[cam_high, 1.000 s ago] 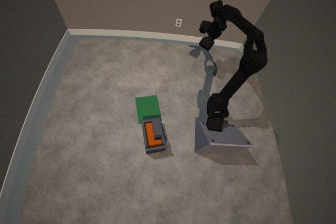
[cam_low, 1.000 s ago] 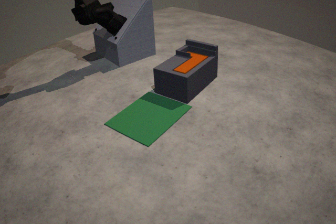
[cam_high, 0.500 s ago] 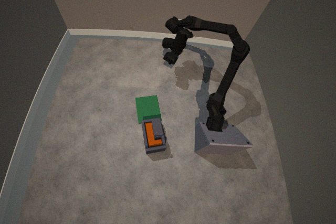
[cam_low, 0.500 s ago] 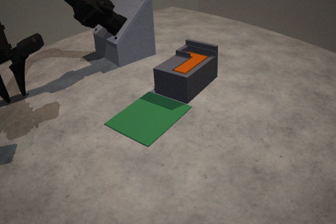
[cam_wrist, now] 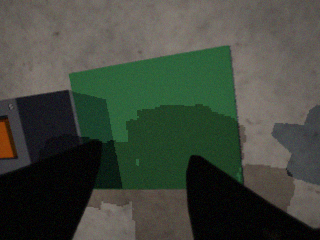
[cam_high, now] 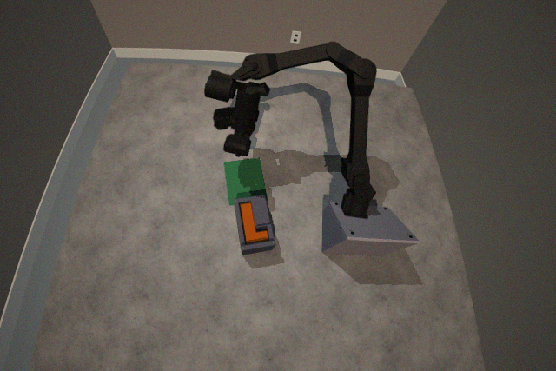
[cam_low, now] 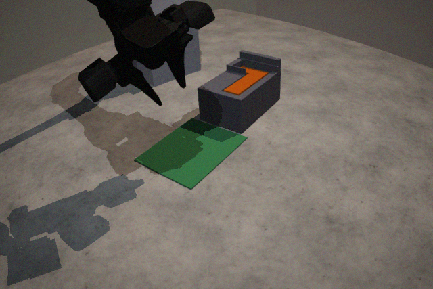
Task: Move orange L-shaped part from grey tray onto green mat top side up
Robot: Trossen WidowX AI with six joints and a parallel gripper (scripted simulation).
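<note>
The orange L-shaped part is 80 mm behind my gripper tip, 190 mm to the left of it and 70 mm below it. Also, from my gripper tip: green mat: 20 mm behind, 30 mm to the left, 130 mm below.
</note>
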